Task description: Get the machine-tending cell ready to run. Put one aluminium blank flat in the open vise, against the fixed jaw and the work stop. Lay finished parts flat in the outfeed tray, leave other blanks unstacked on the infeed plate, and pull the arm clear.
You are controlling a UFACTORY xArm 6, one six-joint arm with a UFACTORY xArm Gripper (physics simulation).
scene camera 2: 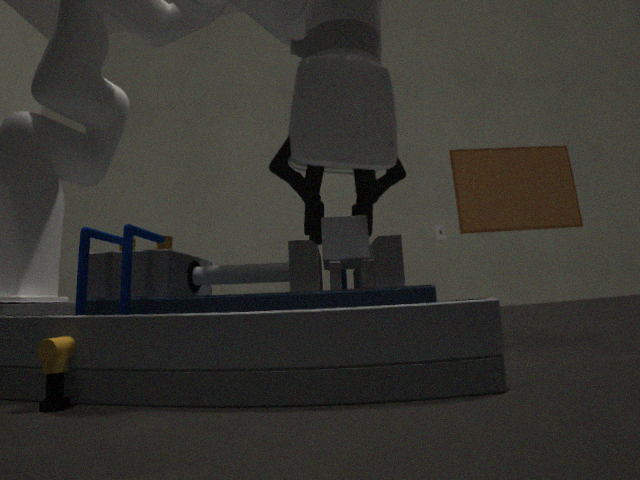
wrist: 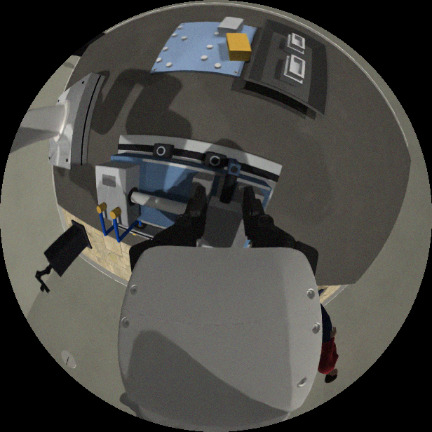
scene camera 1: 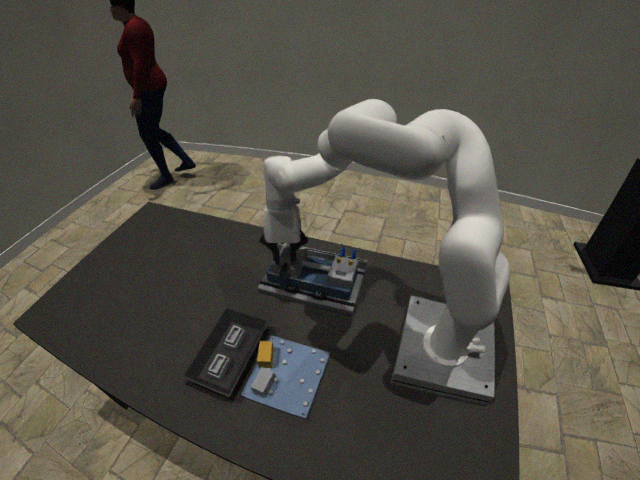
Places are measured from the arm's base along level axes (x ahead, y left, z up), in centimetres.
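Where they show: gripper, fingertip midpoint: (scene camera 1: 285, 262); arm's base, origin of the base link: (scene camera 2: 22, 304) (scene camera 1: 446, 345).
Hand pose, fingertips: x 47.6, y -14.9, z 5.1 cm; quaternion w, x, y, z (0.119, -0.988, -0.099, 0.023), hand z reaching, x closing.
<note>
Things, the pixels of their top centre, and the offset from my fingertips. "pt": a spot on its surface instead.
- grey blank, middle of its top: (scene camera 2: 342, 224) (scene camera 1: 288, 250) dx +0.2, dy -4.0, dz +1.1 cm
- vise, middle of its top: (scene camera 2: 259, 247) (scene camera 1: 312, 258) dx -7.0, dy -4.1, dz -0.7 cm
- grey block, middle of its top: (scene camera 1: 262, 379) dx -4.8, dy +33.5, dz -6.2 cm
- orange block, middle of its top: (scene camera 1: 264, 351) dx -2.6, dy +25.8, dz -6.2 cm
- blue plate, middle of its top: (scene camera 1: 286, 373) dx -9.1, dy +28.9, dz -9.8 cm
- dark tray, surface spot: (scene camera 1: 200, 373) pt dx +12.3, dy +35.8, dz -9.3 cm
- vise's cylinder block, middle of its top: (scene camera 2: 157, 257) (scene camera 1: 343, 267) dx -16.5, dy -3.1, dz -1.0 cm
My gripper (scene camera 1: 285, 269) (scene camera 2: 338, 237) (wrist: 224, 197) is shut on a grey blank (scene camera 2: 345, 237) (wrist: 222, 220) and holds it level between the vise jaws. The fixed jaw (scene camera 2: 388, 262) and the moving jaw (scene camera 2: 303, 266) rise on either side. The blank's underside is close to the narrow supports in the vise (scene camera 1: 317, 282) (scene camera 2: 258, 303) (wrist: 160, 177); contact is unclear. The work stop (wrist: 230, 185) is close to the blank's end. A grey block (scene camera 1: 263, 380) (wrist: 231, 25) and an orange block (scene camera 1: 265, 353) (wrist: 238, 46) sit apart on the blue plate (scene camera 1: 294, 369) (wrist: 190, 52).
A dark tray (scene camera 1: 200, 373) (wrist: 317, 82) with two rectangular-rimmed pieces (scene camera 1: 234, 335) (wrist: 295, 68) adjoins the blue plate. The vise's cylinder block (scene camera 1: 342, 271) (scene camera 2: 149, 273) (wrist: 117, 190) carries blue tubes (scene camera 2: 126, 268) (wrist: 116, 227). A person (scene camera 1: 142, 77) stands beyond the table.
</note>
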